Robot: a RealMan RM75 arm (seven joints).
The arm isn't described. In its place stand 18 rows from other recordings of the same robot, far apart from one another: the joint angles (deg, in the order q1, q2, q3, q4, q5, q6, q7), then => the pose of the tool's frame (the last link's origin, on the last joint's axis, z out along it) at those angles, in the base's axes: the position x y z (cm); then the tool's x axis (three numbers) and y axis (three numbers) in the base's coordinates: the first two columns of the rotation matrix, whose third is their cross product.
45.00 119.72 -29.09 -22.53 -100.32 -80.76 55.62 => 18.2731, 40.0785, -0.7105, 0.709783, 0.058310, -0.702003, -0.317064, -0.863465, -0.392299
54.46 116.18 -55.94 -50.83 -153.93 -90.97 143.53 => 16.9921, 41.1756, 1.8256, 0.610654, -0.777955, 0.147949, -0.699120, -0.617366, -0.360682
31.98 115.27 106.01 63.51 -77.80 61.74 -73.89 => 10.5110, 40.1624, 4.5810, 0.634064, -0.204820, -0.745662, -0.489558, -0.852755, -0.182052
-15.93 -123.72 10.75 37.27 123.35 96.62 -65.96 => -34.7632, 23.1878, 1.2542, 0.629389, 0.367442, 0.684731, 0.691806, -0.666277, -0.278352
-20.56 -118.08 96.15 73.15 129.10 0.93 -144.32 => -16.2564, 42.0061, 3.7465, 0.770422, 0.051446, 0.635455, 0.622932, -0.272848, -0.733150
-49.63 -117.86 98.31 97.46 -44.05 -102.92 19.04 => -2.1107, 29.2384, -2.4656, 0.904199, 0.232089, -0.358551, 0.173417, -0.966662, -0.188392
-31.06 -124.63 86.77 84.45 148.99 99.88 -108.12 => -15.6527, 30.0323, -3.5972, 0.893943, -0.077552, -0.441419, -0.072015, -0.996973, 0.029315
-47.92 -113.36 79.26 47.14 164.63 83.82 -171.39 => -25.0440, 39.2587, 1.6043, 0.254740, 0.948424, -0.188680, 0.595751, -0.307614, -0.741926
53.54 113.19 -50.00 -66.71 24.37 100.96 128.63 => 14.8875, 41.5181, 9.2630, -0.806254, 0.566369, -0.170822, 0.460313, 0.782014, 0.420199
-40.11 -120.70 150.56 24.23 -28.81 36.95 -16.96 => -19.4395, 34.1441, -15.9718, 0.879929, 0.127762, 0.457604, 0.367878, -0.792718, -0.486070
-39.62 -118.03 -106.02 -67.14 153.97 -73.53 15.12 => -19.2467, 40.9295, 1.3820, 0.550612, 0.824256, 0.132016, 0.714286, -0.383374, -0.585508
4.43 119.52 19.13 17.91 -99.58 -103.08 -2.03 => 33.6933, 18.2399, 1.1046, 0.675263, 0.368476, -0.638941, -0.713484, 0.106725, -0.692496
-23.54 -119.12 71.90 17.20 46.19 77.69 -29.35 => -27.0890, 32.2675, -2.1696, 0.703665, -0.159440, 0.692412, 0.444337, -0.661694, -0.603925
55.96 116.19 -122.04 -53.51 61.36 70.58 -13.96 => 11.8804, 31.8247, -13.4197, 0.708040, -0.554897, 0.436770, -0.523771, -0.827506, -0.202234
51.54 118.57 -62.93 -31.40 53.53 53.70 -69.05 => 18.5798, 43.8134, -5.4671, 0.859176, -0.486356, -0.158978, -0.507381, -0.769604, -0.387652
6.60 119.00 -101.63 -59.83 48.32 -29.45 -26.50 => 29.1466, 35.3686, 4.4406, 0.713666, -0.022177, -0.700135, -0.692256, 0.130437, -0.709766
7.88 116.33 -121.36 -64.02 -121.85 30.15 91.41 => 23.5834, 33.8563, -2.3864, 0.972722, 0.086953, 0.215060, 0.225483, -0.136654, -0.964616
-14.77 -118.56 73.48 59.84 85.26 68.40 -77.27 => -22.6396, 32.9906, 0.5338, 0.841831, 0.090052, 0.532176, 0.342080, -0.851685, -0.397007
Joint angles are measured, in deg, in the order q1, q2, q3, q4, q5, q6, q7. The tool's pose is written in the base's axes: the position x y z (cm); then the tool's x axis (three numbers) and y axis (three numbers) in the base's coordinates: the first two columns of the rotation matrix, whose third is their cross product. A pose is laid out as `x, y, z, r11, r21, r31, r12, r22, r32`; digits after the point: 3 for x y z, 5 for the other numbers.
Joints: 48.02 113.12 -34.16 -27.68 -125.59 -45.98 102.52
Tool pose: 26.125, 47.064, 4.669, 0.67752, -0.51445, -0.52565, -0.73291, -0.41221, -0.54123
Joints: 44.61 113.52 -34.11 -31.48 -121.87 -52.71 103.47
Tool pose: 26.469, 45.590, 5.322, 0.63248, -0.51498, -0.57860, -0.77446, -0.43337, -0.46087
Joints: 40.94 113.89 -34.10 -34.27 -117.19 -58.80 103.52
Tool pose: 26.993, 43.867, 5.870, 0.58364, -0.51060, -0.63139, -0.80677, -0.45280, -0.37959
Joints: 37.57 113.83 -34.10 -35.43 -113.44 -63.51 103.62
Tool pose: 27.925, 42.125, 6.292, 0.53416, -0.51673, -0.66908, -0.83260, -0.45867, -0.31048
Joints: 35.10 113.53 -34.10 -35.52 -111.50 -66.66 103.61
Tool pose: 28.909, 40.697, 6.490, 0.50089, -0.53013, -0.68416, -0.84817, -0.45809, -0.26601
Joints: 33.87 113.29 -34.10 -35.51 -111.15 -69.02 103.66
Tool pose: 29.359, 39.804, 6.490, 0.48967, -0.54371, -0.68162, -0.85141, -0.46668, -0.23939
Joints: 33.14 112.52 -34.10 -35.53 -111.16 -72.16 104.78
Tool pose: 29.496, 39.091, 6.818, 0.47655, -0.56315, -0.67510, -0.85369, -0.47987, -0.20232
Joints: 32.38 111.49 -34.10 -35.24 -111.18 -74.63 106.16
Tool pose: 29.881, 38.429, 7.308, 0.45758, -0.58550, -0.66919, -0.86132, -0.47875, -0.17008
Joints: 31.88 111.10 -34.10 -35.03 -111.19 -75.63 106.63
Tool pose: 30.169, 38.034, 7.453, 0.44777, -0.59660, -0.66601, -0.86580, -0.47537, -0.15626
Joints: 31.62 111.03 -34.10 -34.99 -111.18 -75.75 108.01
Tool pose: 30.342, 37.883, 7.485, 0.42429, -0.61015, -0.66910, -0.87806, -0.45783, -0.13930
